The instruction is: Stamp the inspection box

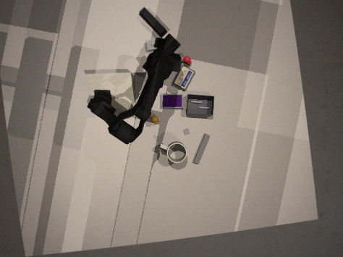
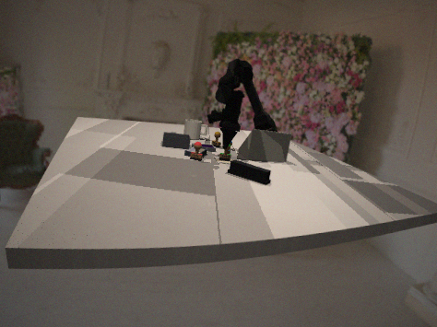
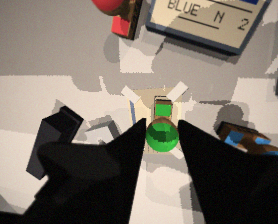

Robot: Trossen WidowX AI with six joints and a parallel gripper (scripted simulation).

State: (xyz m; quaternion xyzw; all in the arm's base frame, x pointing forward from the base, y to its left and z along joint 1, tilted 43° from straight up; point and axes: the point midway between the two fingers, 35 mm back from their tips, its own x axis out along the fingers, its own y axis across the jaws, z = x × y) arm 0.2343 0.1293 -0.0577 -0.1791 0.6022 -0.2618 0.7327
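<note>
My gripper tip is now 10 mm past the green-knobbed stamp and 20 mm above it. The rest, counted from my gripper tip: blue-knobbed stamp: 40 mm behind, 90 mm to the right, 30 mm below; then card: 20 mm behind, 10 mm to the left, 50 mm below; then red-knobbed stamp: 100 mm ahead, 20 mm to the left, 30 mm below.
</note>
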